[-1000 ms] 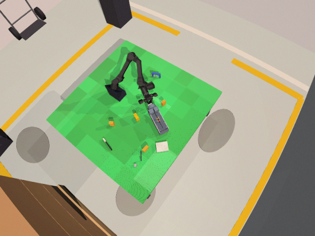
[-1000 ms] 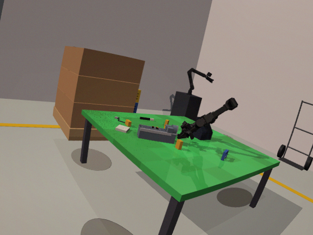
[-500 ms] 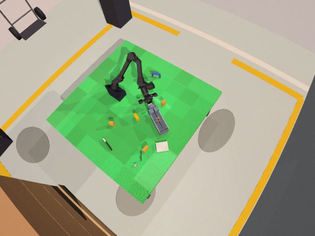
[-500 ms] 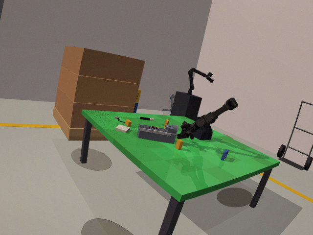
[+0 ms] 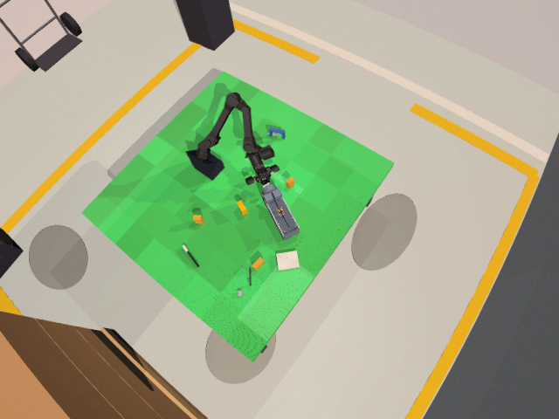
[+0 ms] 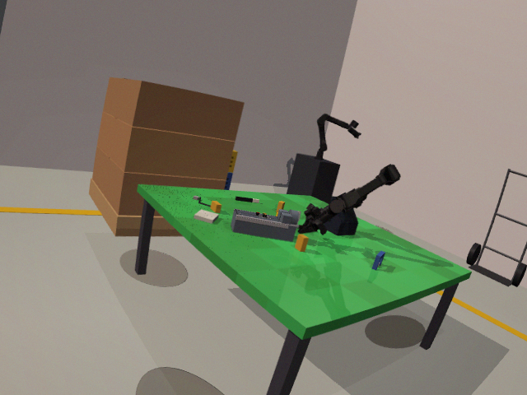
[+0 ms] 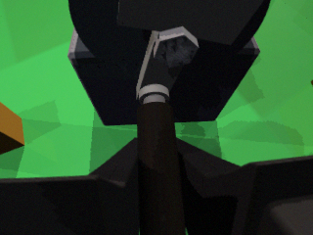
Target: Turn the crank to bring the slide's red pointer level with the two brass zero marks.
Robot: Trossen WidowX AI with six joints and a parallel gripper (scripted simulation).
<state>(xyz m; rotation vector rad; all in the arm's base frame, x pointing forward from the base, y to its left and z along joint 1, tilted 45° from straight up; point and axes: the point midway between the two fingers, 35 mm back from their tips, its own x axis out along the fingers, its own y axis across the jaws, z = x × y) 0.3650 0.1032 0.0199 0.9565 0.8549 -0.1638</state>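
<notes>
The dark handle lies 3 cm above my gripper tip, 2 cm behind it and 1 cm to the left of it. The rest, counted from my gripper tip: blue bracket 33 cm to the left, 18 cm behind; then red pointer 17 cm ahead, 10 cm to the right, 5 cm above; then white pad 30 cm ahead, 27 cm to the right, 2 cm below.
</notes>
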